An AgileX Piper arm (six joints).
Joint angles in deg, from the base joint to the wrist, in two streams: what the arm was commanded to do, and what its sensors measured. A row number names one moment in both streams.
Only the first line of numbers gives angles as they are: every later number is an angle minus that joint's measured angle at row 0.
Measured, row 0: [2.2 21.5 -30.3 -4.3 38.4 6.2]
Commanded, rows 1 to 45: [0.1 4.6 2.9 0.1 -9.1 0.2]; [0.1 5.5 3.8 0.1 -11.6 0.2]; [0.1 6.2 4.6 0.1 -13.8 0.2]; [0.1 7.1 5.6 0.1 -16.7 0.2]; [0.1 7.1 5.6 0.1 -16.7 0.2]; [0.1 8.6 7.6 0.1 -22.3 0.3]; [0.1 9.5 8.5 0.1 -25.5 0.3]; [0.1 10.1 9.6 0.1 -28.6 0.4]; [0.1 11.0 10.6 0.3 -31.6 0.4]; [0.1 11.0 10.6 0.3 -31.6 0.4]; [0.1 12.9 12.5 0.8 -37.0 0.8]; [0.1 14.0 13.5 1.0 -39.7 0.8]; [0.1 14.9 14.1 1.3 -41.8 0.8]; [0.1 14.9 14.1 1.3 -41.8 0.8]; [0.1 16.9 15.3 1.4 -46.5 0.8]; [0.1 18.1 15.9 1.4 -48.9 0.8]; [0.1 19.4 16.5 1.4 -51.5 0.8]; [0.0 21.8 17.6 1.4 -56.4 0.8]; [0.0 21.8 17.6 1.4 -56.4 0.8]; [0.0 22.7 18.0 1.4 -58.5 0.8]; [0.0 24.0 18.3 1.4 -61.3 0.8]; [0.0 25.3 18.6 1.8 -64.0 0.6]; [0.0 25.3 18.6 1.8 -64.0 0.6]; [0.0 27.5 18.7 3.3 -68.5 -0.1]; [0.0 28.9 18.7 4.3 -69.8 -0.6]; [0.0 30.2 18.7 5.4 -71.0 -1.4]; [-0.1 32.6 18.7 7.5 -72.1 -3.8]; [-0.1 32.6 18.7 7.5 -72.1 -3.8]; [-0.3 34.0 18.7 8.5 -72.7 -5.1]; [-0.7 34.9 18.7 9.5 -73.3 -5.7]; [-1.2 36.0 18.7 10.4 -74.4 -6.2]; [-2.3 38.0 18.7 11.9 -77.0 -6.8]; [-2.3 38.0 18.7 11.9 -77.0 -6.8]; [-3.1 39.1 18.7 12.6 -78.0 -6.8]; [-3.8 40.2 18.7 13.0 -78.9 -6.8]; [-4.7 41.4 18.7 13.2 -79.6 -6.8]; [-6.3 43.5 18.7 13.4 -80.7 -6.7]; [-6.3 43.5 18.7 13.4 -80.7 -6.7]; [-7.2 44.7 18.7 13.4 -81.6 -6.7]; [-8.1 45.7 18.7 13.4 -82.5 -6.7]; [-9.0 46.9 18.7 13.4 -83.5 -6.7]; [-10.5 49.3 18.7 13.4 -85.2 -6.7]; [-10.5 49.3 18.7 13.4 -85.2 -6.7]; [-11.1 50.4 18.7 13.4 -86.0 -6.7]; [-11.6 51.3 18.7 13.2 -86.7 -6.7]
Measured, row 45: [-9.9 49.0 18.7 13.4 -83.3 -6.2]
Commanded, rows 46 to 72: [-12.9 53.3 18.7 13.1 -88.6 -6.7]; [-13.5 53.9 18.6 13.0 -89.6 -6.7]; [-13.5 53.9 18.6 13.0 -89.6 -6.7]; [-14.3 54.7 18.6 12.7 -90.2 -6.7]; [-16.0 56.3 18.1 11.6 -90.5 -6.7]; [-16.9 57.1 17.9 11.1 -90.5 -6.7]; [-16.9 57.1 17.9 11.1 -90.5 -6.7]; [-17.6 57.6 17.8 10.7 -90.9 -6.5]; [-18.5 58.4 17.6 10.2 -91.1 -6.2]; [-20.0 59.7 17.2 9.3 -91.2 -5.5]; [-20.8 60.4 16.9 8.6 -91.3 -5.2]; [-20.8 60.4 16.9 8.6 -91.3 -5.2]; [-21.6 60.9 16.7 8.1 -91.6 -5.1]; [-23.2 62.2 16.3 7.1 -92.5 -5.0]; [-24.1 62.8 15.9 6.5 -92.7 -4.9]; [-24.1 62.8 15.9 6.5 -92.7 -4.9]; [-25.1 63.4 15.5 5.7 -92.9 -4.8]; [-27.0 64.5 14.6 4.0 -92.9 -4.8]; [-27.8 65.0 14.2 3.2 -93.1 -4.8]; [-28.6 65.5 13.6 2.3 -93.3 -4.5]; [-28.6 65.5 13.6 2.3 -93.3 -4.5]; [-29.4 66.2 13.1 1.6 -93.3 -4.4]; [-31.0 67.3 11.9 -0.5 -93.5 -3.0]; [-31.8 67.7 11.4 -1.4 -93.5 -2.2]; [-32.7 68.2 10.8 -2.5 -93.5 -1.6]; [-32.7 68.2 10.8 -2.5 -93.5 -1.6]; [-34.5 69.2 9.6 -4.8 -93.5 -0.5]
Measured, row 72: [-32.3 68.2 11.3 -1.4 -92.3 -2.2]
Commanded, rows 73 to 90: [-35.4 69.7 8.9 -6.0 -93.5 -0.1]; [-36.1 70.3 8.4 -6.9 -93.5 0.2]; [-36.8 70.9 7.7 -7.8 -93.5 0.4]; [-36.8 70.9 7.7 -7.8 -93.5 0.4]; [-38.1 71.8 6.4 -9.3 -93.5 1.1]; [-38.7 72.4 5.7 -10.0 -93.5 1.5]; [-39.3 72.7 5.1 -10.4 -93.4 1.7]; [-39.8 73.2 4.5 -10.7 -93.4 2.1]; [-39.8 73.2 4.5 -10.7 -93.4 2.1]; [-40.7 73.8 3.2 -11.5 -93.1 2.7]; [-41.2 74.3 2.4 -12.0 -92.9 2.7]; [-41.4 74.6 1.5 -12.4 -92.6 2.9]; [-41.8 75.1 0.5 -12.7 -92.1 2.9]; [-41.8 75.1 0.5 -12.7 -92.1 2.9]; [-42.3 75.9 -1.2 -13.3 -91.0 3.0]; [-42.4 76.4 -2.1 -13.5 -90.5 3.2]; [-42.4 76.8 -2.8 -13.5 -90.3 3.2]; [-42.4 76.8 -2.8 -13.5 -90.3 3.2]
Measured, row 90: [-41.8 75.9 -0.5 -12.3 -91.1 2.9]
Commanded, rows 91 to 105: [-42.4 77.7 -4.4 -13.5 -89.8 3.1]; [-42.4 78.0 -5.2 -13.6 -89.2 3.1]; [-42.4 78.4 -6.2 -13.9 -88.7 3.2]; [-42.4 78.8 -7.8 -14.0 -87.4 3.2]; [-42.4 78.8 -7.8 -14.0 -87.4 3.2]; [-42.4 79.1 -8.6 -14.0 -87.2 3.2]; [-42.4 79.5 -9.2 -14.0 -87.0 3.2]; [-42.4 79.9 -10.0 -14.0 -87.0 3.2]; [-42.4 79.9 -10.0 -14.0 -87.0 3.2]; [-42.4 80.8 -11.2 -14.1 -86.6 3.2]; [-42.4 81.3 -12.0 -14.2 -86.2 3.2]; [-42.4 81.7 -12.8 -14.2 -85.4 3.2]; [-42.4 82.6 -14.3 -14.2 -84.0 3.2]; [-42.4 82.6 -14.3 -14.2 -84.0 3.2]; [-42.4 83.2 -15.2 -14.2 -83.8 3.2]
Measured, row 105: [-42.0 82.1 -13.0 -13.8 -85.3 3.0]
